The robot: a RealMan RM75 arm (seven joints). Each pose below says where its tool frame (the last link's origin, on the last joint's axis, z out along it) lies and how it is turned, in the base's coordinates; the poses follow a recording.
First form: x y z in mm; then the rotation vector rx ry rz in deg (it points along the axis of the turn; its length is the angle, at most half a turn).
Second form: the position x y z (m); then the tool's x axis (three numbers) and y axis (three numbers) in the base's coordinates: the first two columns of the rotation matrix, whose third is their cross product. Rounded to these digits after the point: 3 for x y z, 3 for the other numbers.
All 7 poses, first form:
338, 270, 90, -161.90, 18.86, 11.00
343, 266, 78, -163.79, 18.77, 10.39
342, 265, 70, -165.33, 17.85, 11.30
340, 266, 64, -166.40, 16.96, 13.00
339, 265, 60, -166.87, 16.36, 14.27
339, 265, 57, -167.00, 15.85, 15.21
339, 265, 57, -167.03, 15.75, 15.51
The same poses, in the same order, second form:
0.338, 0.270, 0.090, 0.965, -0.205, -0.164, -0.243, -0.932, -0.268
0.343, 0.266, 0.078, 0.967, -0.206, -0.152, -0.238, -0.941, -0.239
0.342, 0.265, 0.070, 0.968, -0.194, -0.157, -0.225, -0.950, -0.214
0.340, 0.266, 0.064, 0.968, -0.182, -0.173, -0.215, -0.957, -0.195
0.339, 0.265, 0.060, 0.967, -0.174, -0.186, -0.208, -0.960, -0.185
0.339, 0.265, 0.057, 0.966, -0.167, -0.196, -0.203, -0.962, -0.182
0.339, 0.265, 0.057, 0.966, -0.165, -0.199, -0.202, -0.963, -0.181

